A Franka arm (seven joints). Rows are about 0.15 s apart.
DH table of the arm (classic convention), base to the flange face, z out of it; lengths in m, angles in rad. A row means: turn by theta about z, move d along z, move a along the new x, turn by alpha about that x. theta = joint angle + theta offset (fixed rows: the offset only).
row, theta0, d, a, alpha
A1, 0, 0.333, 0, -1.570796
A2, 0, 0, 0, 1.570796
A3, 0, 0.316, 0.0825, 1.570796
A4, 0, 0, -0.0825, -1.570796
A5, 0, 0.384, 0, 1.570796
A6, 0, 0, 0.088, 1.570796
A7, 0, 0.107, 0, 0
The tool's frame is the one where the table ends.
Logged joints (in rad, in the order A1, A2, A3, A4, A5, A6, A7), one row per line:
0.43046 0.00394 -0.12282 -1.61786 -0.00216 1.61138 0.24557
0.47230 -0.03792 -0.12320 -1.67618 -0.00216 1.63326 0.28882
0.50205 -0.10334 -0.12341 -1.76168 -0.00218 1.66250 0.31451
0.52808 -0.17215 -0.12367 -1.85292 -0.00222 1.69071 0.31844
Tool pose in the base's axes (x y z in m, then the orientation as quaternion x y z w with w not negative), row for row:
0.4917 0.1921 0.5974 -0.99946 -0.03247 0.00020 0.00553
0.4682 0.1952 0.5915 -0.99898 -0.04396 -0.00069 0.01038
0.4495 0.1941 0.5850 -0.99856 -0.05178 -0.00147 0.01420
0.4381 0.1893 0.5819 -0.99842 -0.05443 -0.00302 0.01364
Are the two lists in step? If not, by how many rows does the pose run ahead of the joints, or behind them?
The pose runs 2 rows ahead of the joints: the pose in row i belongs to the joints in row i + 2.
